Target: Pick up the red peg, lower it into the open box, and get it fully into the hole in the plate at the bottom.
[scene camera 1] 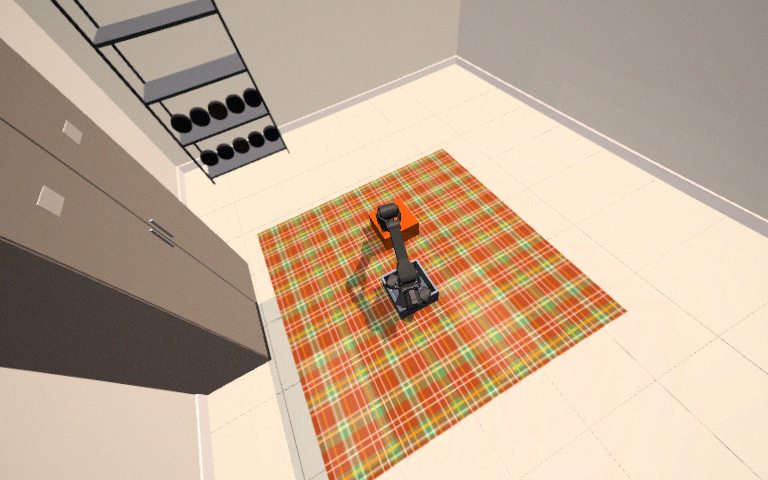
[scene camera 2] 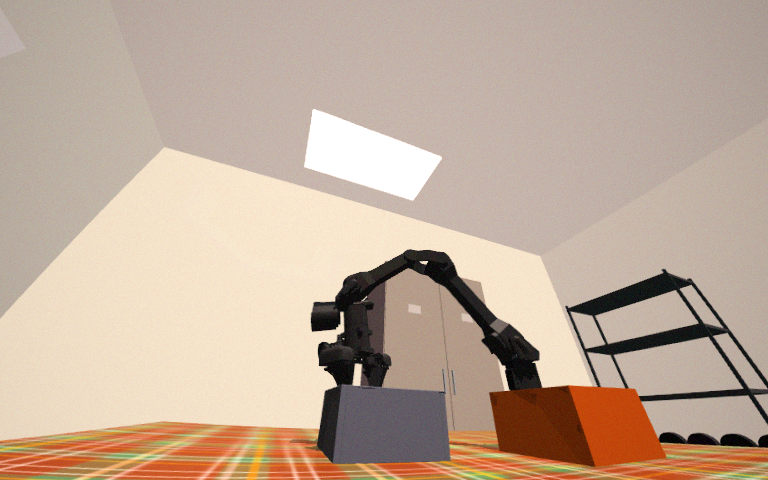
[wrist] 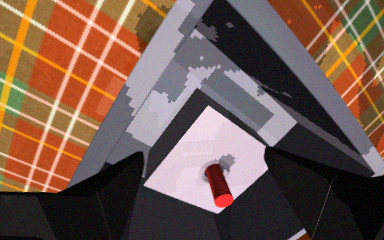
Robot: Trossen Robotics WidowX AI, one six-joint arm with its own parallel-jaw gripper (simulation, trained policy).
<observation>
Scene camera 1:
grey box: 425,279
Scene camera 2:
grey box: 359,424
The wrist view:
my gripper: 205,155
grey box: 254,66
red peg: 220,190
pale plate: 203,133
</observation>
